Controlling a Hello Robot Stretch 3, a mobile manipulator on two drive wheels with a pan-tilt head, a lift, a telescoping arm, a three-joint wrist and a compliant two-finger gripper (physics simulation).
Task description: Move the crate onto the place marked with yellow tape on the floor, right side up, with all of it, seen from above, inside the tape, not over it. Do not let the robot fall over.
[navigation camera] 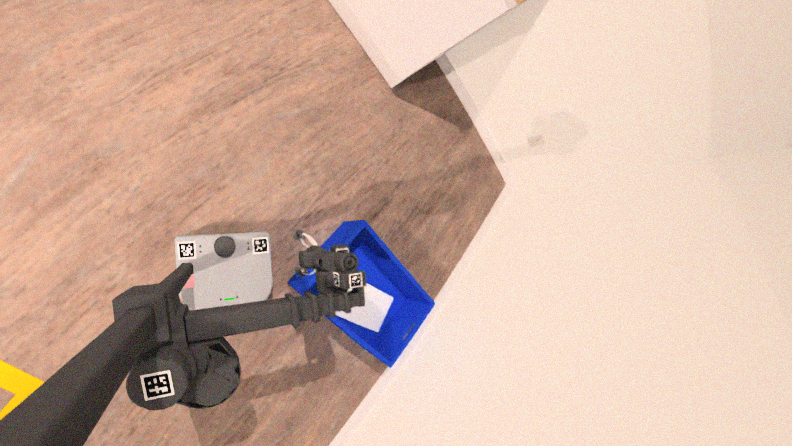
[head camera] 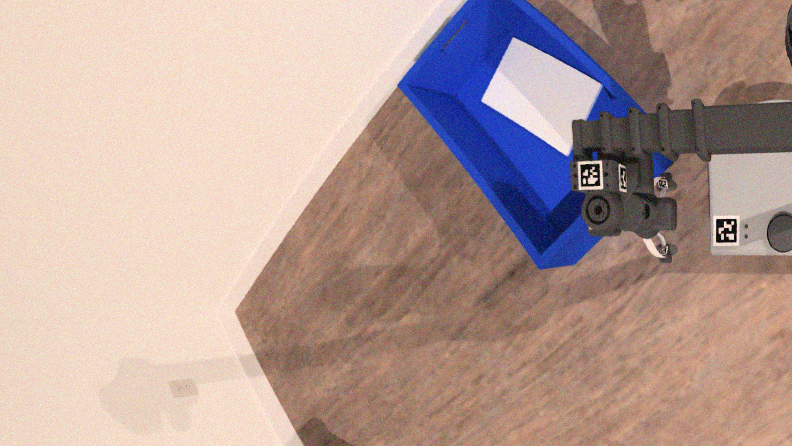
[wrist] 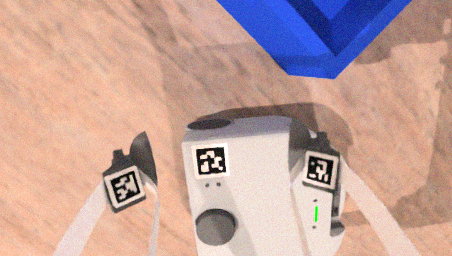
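Where they show: gripper, fingertip midpoint: (navigation camera: 298, 252) (wrist: 220, 145); robot's base, origin of the base link: (navigation camera: 224, 245) (head camera: 781, 231) (wrist: 216, 185).
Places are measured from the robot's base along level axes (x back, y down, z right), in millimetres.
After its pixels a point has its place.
The blue crate (head camera: 515, 160) {z 726, x 182, y -19 mm} (navigation camera: 396, 311) {z 839, x 437, y -20 mm} (wrist: 280, 40) {z 318, x 130, y -152 mm} stands upright on the floor, open side up, with one end close to the wall. A white block (head camera: 543, 88) {z 623, x 363, y -33 mm} (navigation camera: 370, 311) {z 665, x 395, y -33 mm} lies inside it. My gripper (head camera: 666, 217) {z 225, x 21, y -364 mm} (navigation camera: 302, 253) {z 225, x 21, y -364 mm} (wrist: 220, 145) {z 225, x 21, y -364 mm} is open and empty, its fingers wide apart. It is seen from above between the crate's near corner and my base; the wrist and arm cover part of the crate. In the wrist view the crate's corner is beyond the fingertips, apart from them. A corner of the yellow tape (navigation camera: 19, 381) {z -744, x 427, y -1 mm} shows at the lower left of the navigation view, partly hidden by my mast.
My base (head camera: 739, 193) {z 99, x 76, y -160 mm} (navigation camera: 238, 279) {z 40, x 121, y -160 mm} (wrist: 255, 150) {z 142, x 78, y -160 mm} stands near the crate's near corner. The wall (head camera: 166, 166) {z 1468, x 174, y -620 mm} (navigation camera: 609, 277) {z 1401, x 233, y -939 mm} runs behind the crate and bends at a room corner. A white cabinet (navigation camera: 404, 33) {z 724, x -964, y -352 mm} stands at the top of the navigation view.
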